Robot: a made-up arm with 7 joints.
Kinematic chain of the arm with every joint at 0, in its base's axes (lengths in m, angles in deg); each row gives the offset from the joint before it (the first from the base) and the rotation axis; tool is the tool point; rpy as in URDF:
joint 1: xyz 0 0 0.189 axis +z
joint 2: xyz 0 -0.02 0.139 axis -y
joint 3: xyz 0 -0.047 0.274 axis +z
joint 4: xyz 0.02 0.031 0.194 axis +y
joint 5: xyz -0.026 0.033 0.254 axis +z
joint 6: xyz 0 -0.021 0.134 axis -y
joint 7: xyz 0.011 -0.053 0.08 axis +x
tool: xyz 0 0 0 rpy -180 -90 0
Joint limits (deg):
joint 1: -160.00..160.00
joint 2: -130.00..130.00
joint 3: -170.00..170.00
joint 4: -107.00..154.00
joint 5: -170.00..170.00
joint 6: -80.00..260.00
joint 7: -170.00..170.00
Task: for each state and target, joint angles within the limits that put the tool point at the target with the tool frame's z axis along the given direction. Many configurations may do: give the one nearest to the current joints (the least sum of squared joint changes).
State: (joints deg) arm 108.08 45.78 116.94 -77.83 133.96 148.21 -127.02
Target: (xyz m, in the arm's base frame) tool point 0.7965 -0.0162 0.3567 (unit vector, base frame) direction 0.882 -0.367 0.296
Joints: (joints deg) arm 157.55 86.61 116.69 -47.60 161.62 132.90 -127.02
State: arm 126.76 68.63 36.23 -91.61 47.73 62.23 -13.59
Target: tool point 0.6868 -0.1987 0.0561 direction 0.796 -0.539 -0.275
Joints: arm 140.87 83.39 28.94 -61.56 10.08 50.25 -13.59
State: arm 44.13 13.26 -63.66 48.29 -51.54 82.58 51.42
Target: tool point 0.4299 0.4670 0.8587 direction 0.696 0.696 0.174
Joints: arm 68.32 -28.72 -45.85 64.37 -50.67 107.88 51.42
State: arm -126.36 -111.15 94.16 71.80 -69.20 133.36 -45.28
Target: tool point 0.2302 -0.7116 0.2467 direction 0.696 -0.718 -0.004
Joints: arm -90.99 -91.65 72.92 70.04 -27.28 119.21 -45.28
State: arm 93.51 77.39 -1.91 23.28 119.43 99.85 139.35
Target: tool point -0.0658 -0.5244 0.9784 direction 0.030 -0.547 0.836
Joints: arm 70.65 56.48 -18.04 24.95 123.24 94.80 139.35
